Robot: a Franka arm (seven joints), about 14 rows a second.
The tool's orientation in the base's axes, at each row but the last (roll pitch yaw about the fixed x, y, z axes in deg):
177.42, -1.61, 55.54
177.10, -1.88, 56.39
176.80, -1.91, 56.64
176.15, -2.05, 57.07
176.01, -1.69, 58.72
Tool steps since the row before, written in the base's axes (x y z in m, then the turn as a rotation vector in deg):
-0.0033, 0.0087, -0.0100, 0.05, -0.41, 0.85
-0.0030, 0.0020, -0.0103, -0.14, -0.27, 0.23
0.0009, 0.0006, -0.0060, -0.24, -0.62, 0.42
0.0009, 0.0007, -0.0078, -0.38, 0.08, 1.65
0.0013, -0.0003, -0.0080, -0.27, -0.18, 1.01
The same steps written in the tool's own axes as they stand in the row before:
0.0050, -0.0081, 0.0098, -0.29, 0.31, -0.85
-0.0003, -0.0041, 0.0101, -0.29, 0.04, -0.24
0.0008, 0.0001, 0.0060, -0.64, 0.16, -0.43
0.0008, -0.0002, 0.0078, -0.08, -0.25, -1.67
0.0002, 0.0007, 0.0081, -0.26, -0.07, -1.03

